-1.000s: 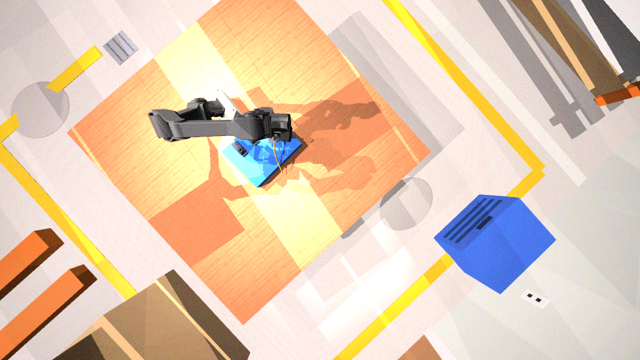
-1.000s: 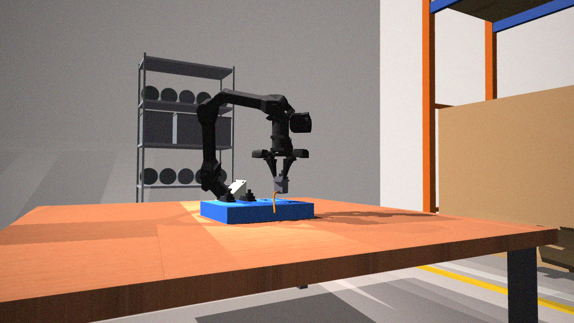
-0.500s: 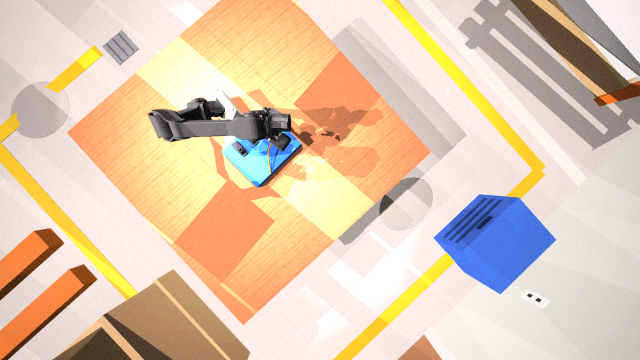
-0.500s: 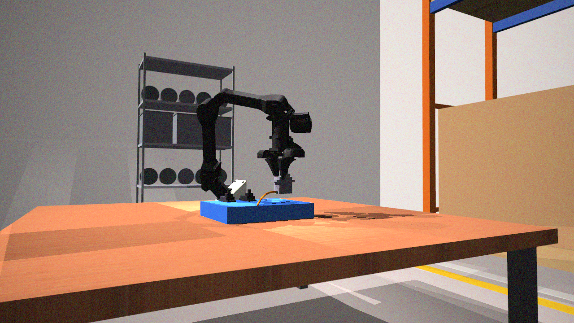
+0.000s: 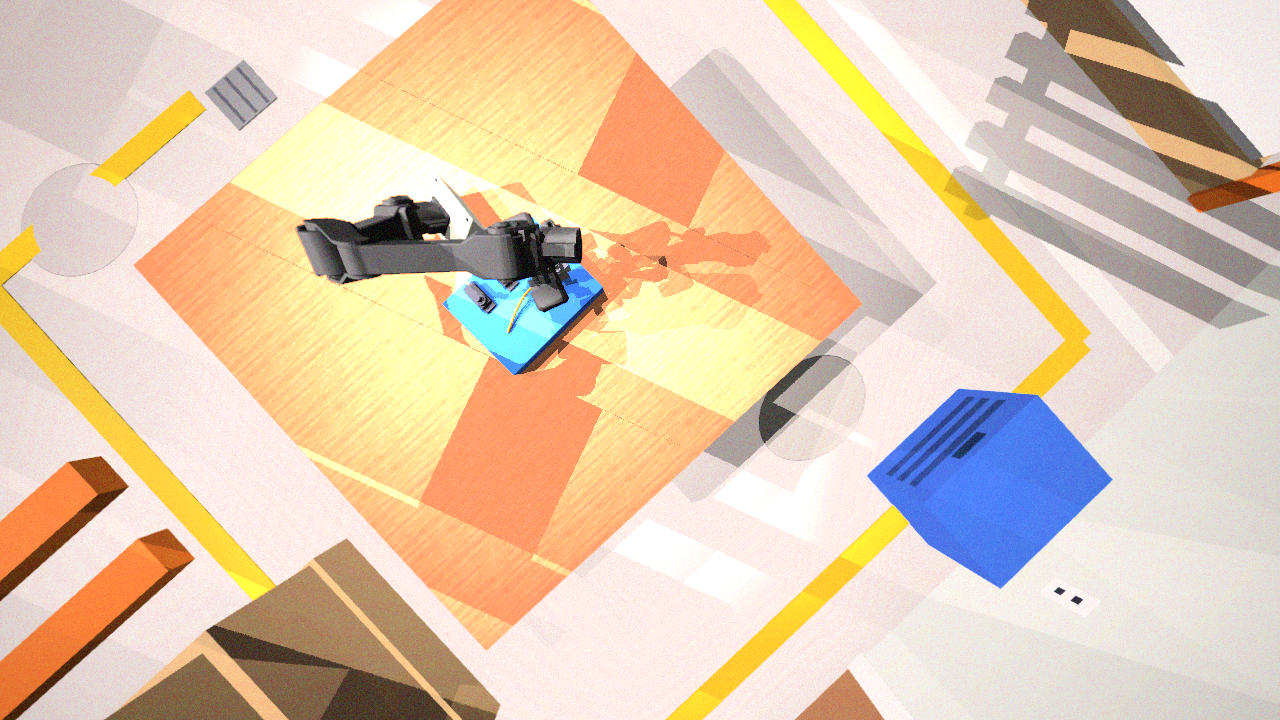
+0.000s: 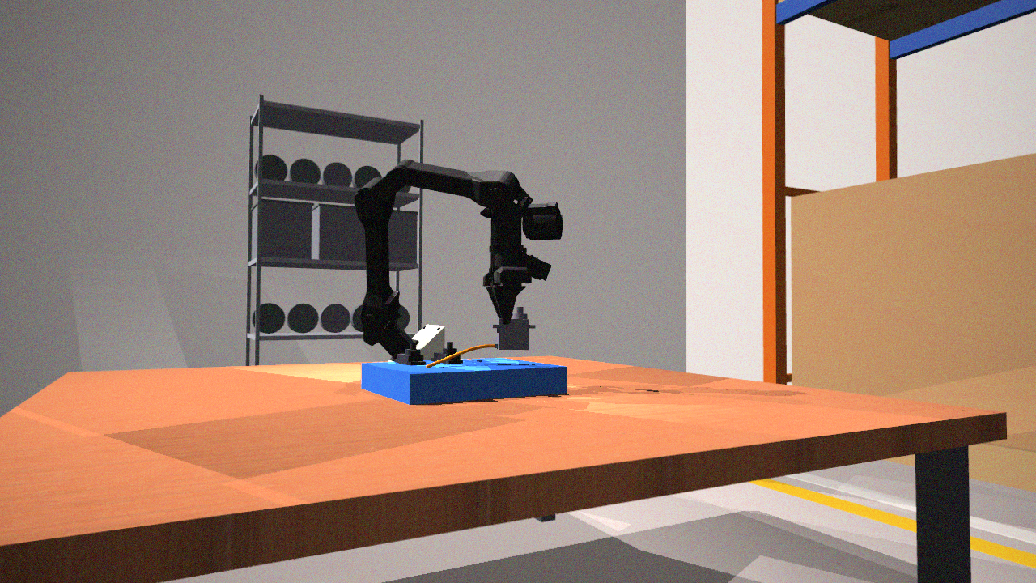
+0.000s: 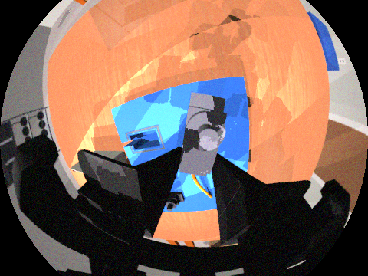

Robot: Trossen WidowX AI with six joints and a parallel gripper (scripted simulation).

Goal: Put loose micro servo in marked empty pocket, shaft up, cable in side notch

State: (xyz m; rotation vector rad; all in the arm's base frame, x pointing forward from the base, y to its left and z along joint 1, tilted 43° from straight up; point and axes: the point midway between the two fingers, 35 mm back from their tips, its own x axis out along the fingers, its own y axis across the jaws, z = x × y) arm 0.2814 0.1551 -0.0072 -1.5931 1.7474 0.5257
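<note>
The blue deck lies 20 mm ahead of my gripper tip, 70 mm to the right of it and 100 mm below it.
</note>
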